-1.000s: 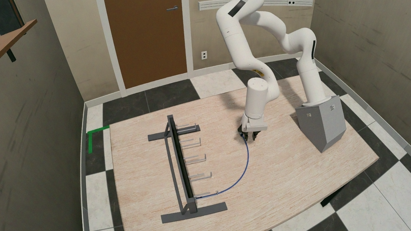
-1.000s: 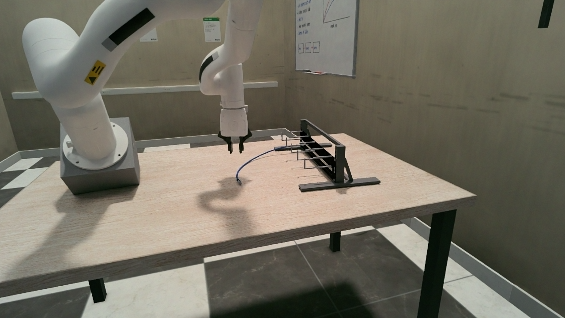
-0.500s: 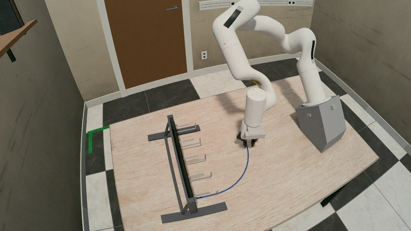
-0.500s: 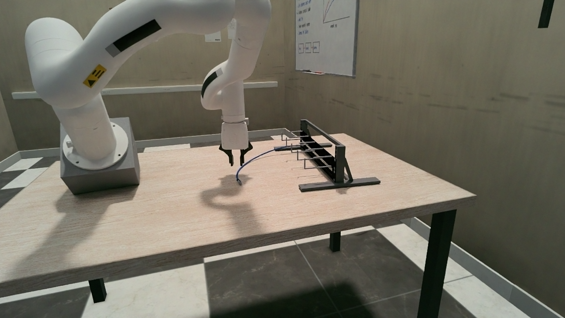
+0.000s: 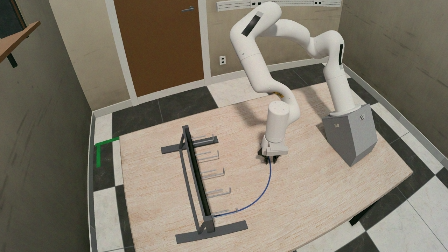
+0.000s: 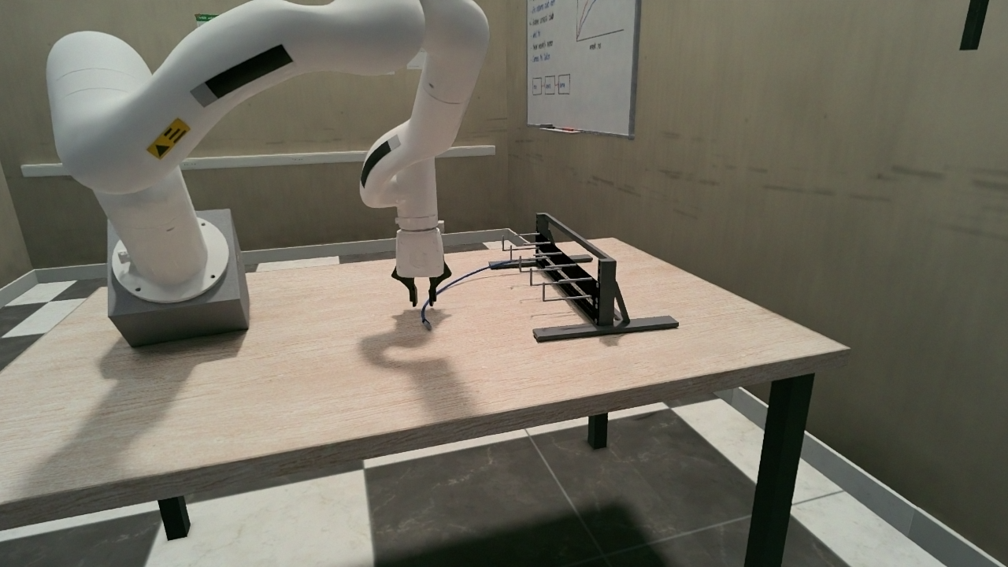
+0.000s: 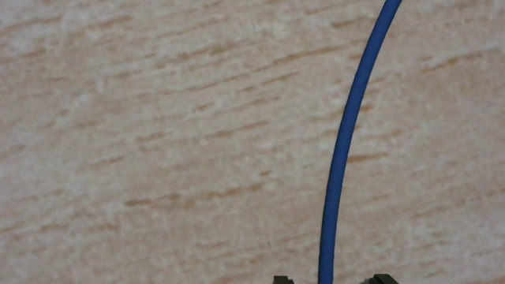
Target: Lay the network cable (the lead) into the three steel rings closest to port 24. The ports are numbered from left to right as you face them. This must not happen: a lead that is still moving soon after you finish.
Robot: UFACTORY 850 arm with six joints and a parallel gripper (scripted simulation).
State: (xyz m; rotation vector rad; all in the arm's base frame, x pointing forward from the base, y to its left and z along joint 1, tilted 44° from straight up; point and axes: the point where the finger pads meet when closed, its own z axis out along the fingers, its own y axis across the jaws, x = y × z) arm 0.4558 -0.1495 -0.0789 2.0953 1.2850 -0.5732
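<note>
Now: the plug 30 mm behind my hand, 100 mm to the right of it and 20 mm below it. Also, from my hand: dark patch panel (340 mm ahead, 50 mm to the right, 40 mm above).
</note>
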